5 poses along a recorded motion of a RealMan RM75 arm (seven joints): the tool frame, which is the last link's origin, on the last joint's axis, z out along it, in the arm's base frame.
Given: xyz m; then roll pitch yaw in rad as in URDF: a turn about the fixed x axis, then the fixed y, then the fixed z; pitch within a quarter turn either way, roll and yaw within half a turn.
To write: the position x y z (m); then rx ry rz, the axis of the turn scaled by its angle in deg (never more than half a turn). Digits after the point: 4 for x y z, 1 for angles.
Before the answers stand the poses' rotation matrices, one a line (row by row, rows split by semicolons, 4 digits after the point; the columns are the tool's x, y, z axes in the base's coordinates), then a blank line. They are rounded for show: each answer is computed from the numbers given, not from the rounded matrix.
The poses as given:
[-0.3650, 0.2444, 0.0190, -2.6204, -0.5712, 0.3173]
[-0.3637, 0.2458, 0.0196, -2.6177, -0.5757, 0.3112]
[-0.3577, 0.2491, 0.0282, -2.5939, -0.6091, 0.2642]
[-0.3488, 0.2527, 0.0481, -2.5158, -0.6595, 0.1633]
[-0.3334, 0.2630, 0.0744, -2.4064, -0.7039, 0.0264]
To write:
0.7993 0.5263 0.2901; 0.2625 -0.7399 0.6193; 0.5406 -0.4189 -0.7296
0.7985 0.5244 0.2956; 0.2568 -0.7409 0.6206; 0.5444 -0.4196 -0.7263
0.7917 0.5105 0.3355; 0.2142 -0.7463 0.6302; 0.5721 -0.4271 -0.7002
0.7798 0.4859 0.3948; 0.1285 -0.7414 0.6587; 0.6127 -0.4629 -0.6405
0.7621 0.4535 0.4622; 0.0201 -0.7300 0.6832; 0.6472 -0.5113 -0.5654

[-0.3650, 0.2444, 0.0190, -138.4, -33.4, -35.2]
[-0.3637, 0.2458, 0.0196, -138.3, -33.1, -35.6]
[-0.3577, 0.2491, 0.0282, -137.3, -30.7, -38.5]
[-0.3488, 0.2527, 0.0481, -134.2, -26.1, -42.8]
[-0.3334, 0.2630, 0.0744, -130.3, -20.2, -47.3]

